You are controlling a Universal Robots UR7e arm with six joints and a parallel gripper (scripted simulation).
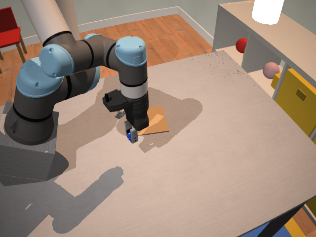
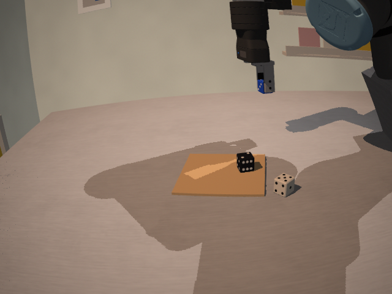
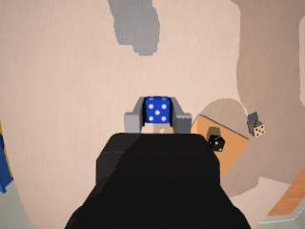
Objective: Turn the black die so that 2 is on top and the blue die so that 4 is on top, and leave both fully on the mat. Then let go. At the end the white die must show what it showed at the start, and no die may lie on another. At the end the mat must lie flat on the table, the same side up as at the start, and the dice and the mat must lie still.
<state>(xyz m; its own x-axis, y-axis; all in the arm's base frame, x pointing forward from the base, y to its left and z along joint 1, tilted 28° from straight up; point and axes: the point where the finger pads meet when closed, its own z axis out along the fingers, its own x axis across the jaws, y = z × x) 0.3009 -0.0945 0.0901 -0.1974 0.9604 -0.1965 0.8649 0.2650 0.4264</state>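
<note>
Right now the blue die is 1 cm below my hand. From my hand the other things lie so: white die (2 cm ahead, 22 cm to the left, 11 cm below); then black die (7 cm ahead, 14 cm to the left, 10 cm below); then orange mat (11 cm ahead, 14 cm to the left, 12 cm below).
</note>
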